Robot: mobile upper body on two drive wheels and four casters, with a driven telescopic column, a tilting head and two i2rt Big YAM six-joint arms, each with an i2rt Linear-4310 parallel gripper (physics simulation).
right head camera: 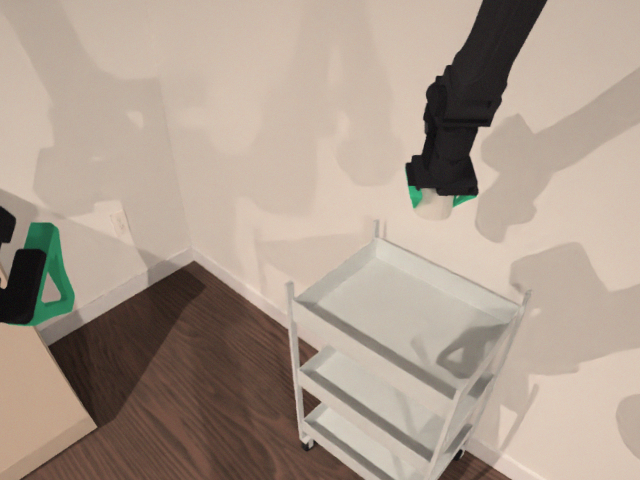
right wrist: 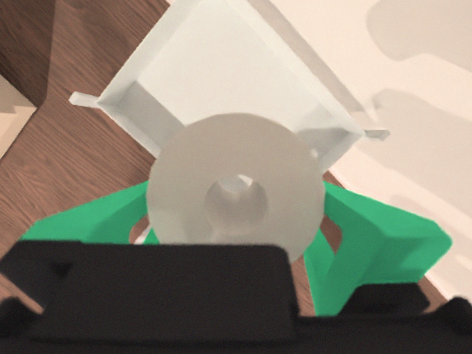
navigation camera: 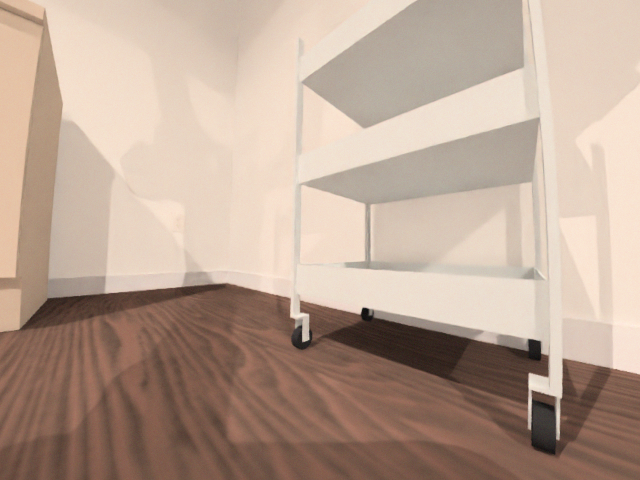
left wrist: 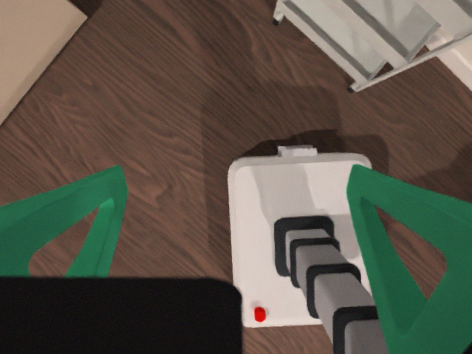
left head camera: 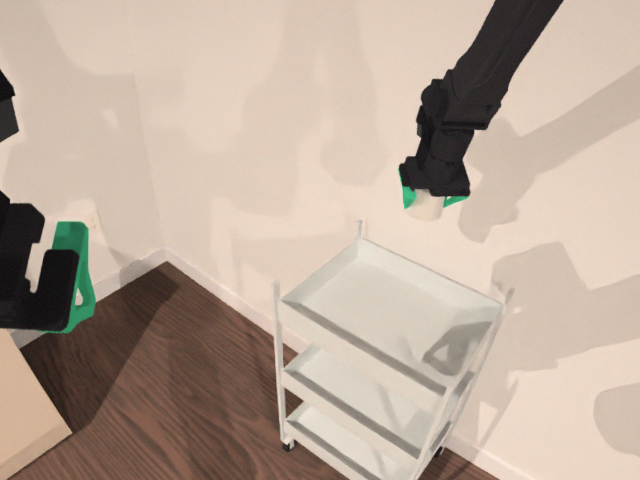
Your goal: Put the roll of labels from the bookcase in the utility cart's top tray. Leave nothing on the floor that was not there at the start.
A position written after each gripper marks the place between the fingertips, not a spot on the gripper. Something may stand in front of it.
In view: the left gripper (left head camera: 34,305), the right gripper (right head camera: 432,205), a white roll of labels (right head camera: 433,207) and a white utility cart (navigation camera: 449,103).
The white roll of labels shows as well in the right wrist view (right wrist: 284,205) and in the left head camera view (left head camera: 425,207). The left gripper also shows in the right head camera view (right head camera: 21,300) and in the left wrist view (left wrist: 236,178). The right gripper shows as well in the right wrist view (right wrist: 235,177) and in the left head camera view (left head camera: 423,205). The navigation camera view does not show the white roll of labels: it is out of frame. The left wrist view does not show the white roll of labels: it is out of frame.
